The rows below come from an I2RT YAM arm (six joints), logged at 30 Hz.
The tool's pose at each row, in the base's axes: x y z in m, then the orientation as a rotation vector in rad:
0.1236, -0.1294, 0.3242, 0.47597, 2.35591, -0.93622
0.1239, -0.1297, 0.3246, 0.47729, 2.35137, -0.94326
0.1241, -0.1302, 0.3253, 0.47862, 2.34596, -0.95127
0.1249, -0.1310, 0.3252, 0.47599, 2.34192, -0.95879
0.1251, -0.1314, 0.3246, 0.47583, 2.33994, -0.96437
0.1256, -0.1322, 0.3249, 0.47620, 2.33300, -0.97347
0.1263, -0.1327, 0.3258, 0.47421, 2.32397, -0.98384
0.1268, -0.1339, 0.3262, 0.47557, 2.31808, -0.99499
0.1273, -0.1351, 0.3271, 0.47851, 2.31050, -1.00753
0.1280, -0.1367, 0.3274, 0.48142, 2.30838, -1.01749
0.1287, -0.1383, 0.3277, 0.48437, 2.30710, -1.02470
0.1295, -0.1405, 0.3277, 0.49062, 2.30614, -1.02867
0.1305, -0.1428, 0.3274, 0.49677, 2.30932, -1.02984
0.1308, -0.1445, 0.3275, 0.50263, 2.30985, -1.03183
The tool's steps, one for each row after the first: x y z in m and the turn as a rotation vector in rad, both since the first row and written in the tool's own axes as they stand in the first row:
-0.0005, -0.0003, 0.0001, 0.00586, -0.00249, 0.00039
-0.0012, -0.0009, 0.0001, 0.01253, -0.00558, 0.00082
-0.0018, -0.0010, 0.0010, 0.01776, -0.00910, -0.00153
-0.0017, -0.0008, 0.0017, 0.02193, -0.01010, -0.00260
-0.0023, -0.0013, 0.0023, 0.02938, -0.01468, -0.00251
-0.0035, -0.0017, 0.0024, 0.03748, -0.02179, -0.00345
-0.0043, -0.0025, 0.0032, 0.04650, -0.02469, -0.00387
-0.0053, -0.0036, 0.0036, 0.05713, -0.02818, -0.00314
-0.0063, -0.0045, 0.0049, 0.06515, -0.02731, -0.00375
-0.0072, -0.0054, 0.0061, 0.07112, -0.02611, -0.00379
-0.0081, -0.0065, 0.0079, 0.07551, -0.02382, -0.00094
-0.0089, -0.0075, 0.0101, 0.07730, -0.01844, 0.00113
-0.0094, -0.0085, 0.0114, 0.07998, -0.01532, 0.00379

